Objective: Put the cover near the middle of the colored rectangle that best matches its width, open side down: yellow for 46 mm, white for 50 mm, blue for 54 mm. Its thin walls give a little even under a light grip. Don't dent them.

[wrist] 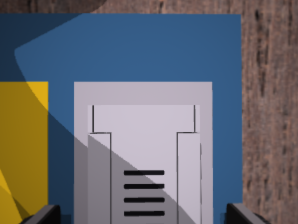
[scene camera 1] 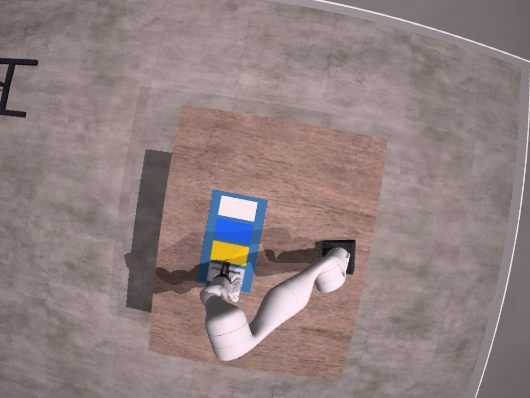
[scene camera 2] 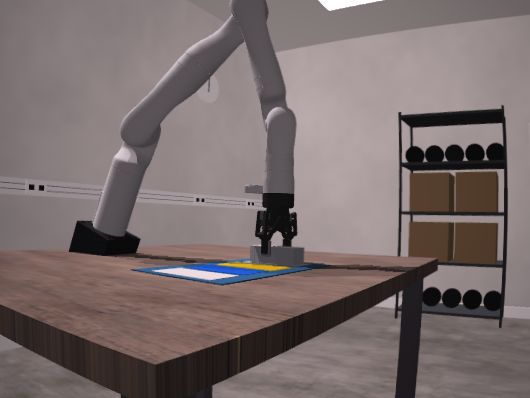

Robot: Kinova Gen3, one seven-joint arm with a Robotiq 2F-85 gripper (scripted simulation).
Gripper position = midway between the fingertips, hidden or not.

In view: the gripper (scene camera 2: 276, 255) and a cover (scene camera 2: 282, 255).
